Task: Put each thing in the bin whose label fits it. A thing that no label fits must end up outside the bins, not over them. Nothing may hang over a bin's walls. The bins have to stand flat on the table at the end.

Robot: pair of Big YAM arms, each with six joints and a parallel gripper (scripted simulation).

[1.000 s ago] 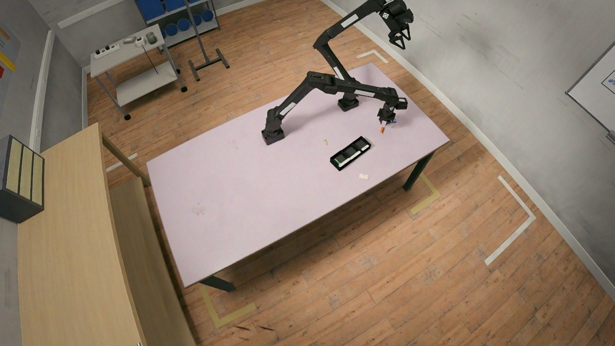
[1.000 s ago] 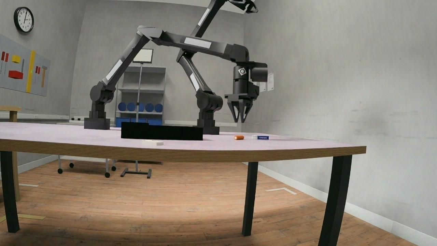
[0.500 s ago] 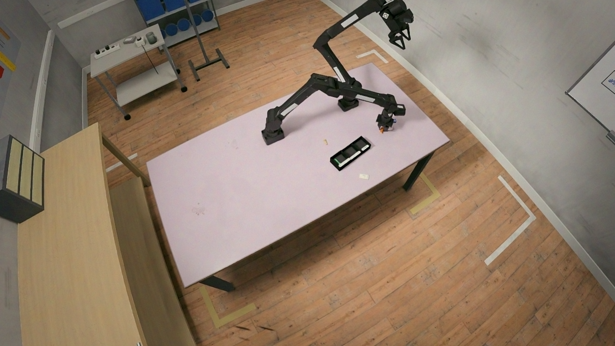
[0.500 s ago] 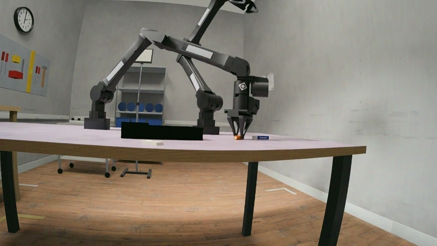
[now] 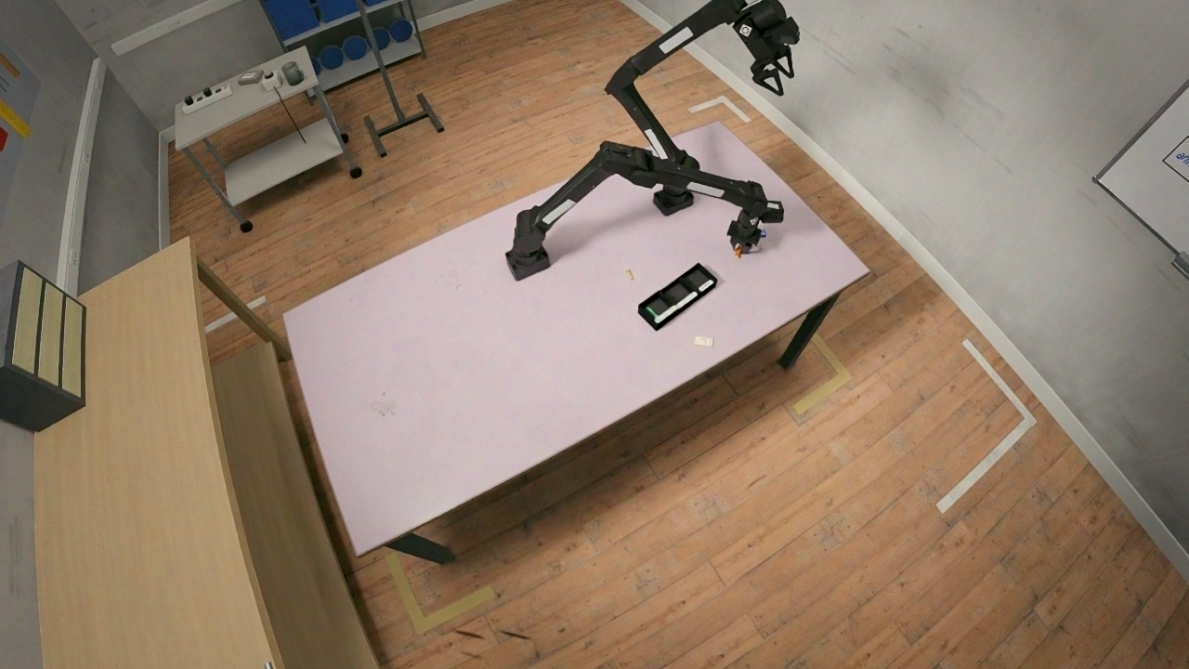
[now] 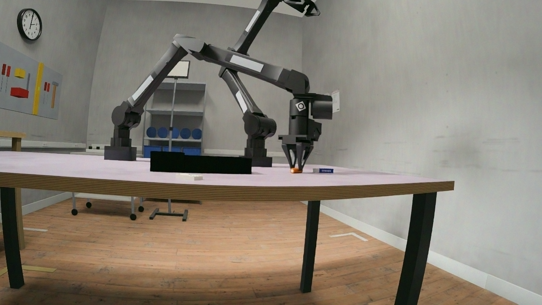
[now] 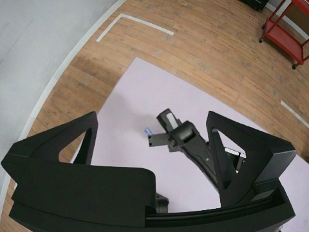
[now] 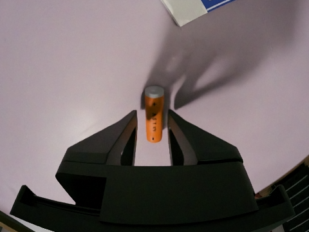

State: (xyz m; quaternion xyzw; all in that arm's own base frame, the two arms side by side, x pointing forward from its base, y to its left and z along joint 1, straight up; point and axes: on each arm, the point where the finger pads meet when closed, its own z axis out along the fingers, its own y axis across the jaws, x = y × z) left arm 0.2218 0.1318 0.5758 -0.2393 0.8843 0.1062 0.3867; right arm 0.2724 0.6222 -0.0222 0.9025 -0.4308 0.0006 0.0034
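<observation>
My right gripper is now 10 mm above the orange battery. From my right hand the other things lie so: eraser (90 mm to the left, 30 mm behind, 10 mm below); white die (290 mm to the right, 220 mm ahead, 10 mm below); brass bolt (360 mm to the right, 100 mm behind, 10 mm below).
</observation>
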